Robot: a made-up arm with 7 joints. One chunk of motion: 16 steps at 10 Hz.
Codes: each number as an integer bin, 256 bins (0 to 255) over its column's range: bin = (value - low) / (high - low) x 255, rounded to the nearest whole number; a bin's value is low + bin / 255 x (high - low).
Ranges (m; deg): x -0.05..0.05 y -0.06..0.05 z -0.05..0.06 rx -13..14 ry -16..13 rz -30..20
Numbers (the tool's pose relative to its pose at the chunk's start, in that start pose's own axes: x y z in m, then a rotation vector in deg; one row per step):
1: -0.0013 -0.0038 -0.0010 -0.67 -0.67 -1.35
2: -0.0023 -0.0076 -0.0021 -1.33 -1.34 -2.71
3: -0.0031 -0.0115 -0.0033 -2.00 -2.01 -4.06
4: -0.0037 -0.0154 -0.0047 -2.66 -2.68 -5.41
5: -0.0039 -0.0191 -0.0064 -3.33 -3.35 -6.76
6: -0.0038 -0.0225 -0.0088 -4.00 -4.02 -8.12
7: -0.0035 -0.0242 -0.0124 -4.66 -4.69 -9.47
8: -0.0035 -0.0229 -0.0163 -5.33 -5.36 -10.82
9: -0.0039 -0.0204 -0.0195 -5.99 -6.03 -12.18
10: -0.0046 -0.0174 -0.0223 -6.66 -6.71 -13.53
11: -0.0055 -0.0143 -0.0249 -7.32 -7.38 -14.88
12: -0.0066 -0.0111 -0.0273 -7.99 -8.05 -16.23
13: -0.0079 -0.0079 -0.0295 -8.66 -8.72 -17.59
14: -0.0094 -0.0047 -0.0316 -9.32 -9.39 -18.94
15: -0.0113 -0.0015 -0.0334 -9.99 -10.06 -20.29
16: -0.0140 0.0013 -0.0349 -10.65 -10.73 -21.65
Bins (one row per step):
1: 124 130 114 116 135 146
2: 122 121 111 110 129 139
3: 120 112 108 104 123 132
4: 118 103 105 98 117 125
5: 118 95 101 91 111 119
6: 118 87 96 85 105 112
7: 119 83 87 79 99 105
8: 119 86 78 72 94 98
9: 118 92 71 66 88 91
10: 116 99 64 60 82 84
11: 113 106 58 54 76 77
12: 111 113 53 47 70 70
13: 107 121 48 41 64 63
14: 104 128 43 35 58 56
15: 99 136 38 28 52 50
16: 92 142 35 22 46 43

